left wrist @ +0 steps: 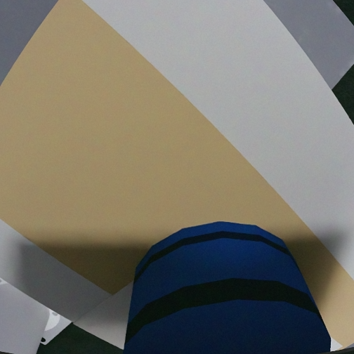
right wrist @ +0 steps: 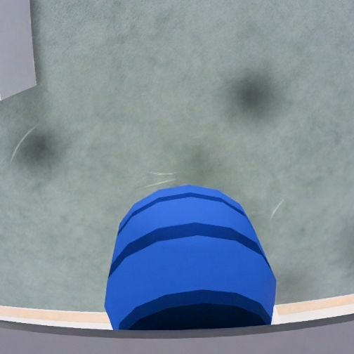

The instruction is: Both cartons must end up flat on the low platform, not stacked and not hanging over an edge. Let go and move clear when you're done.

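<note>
A carton (left wrist: pixel 125 150) with a broad tan strip between white bands fills most of the left wrist view, very close to the camera. My left suction cup (left wrist: pixel 220 235), blue and ribbed, is pressed against its top face and looks squashed; a soft shadow falls beside it. Grey block surface (left wrist: pixel 22 30) shows past the carton at the top left and top right; whether it is the low platform I cannot tell. My right suction cup (right wrist: pixel 190 195) hangs free above the floor, holding no carton. The second carton does not show in either view.
In the left wrist view, a white base plate (left wrist: pixel 56 325) with a hole shows at the lower left, beside dark green floor. In the right wrist view, the corner of a grey block (right wrist: pixel 16 45) stands at the top left, and a pale wooden edge (right wrist: pixel 55 314) runs along the bottom.
</note>
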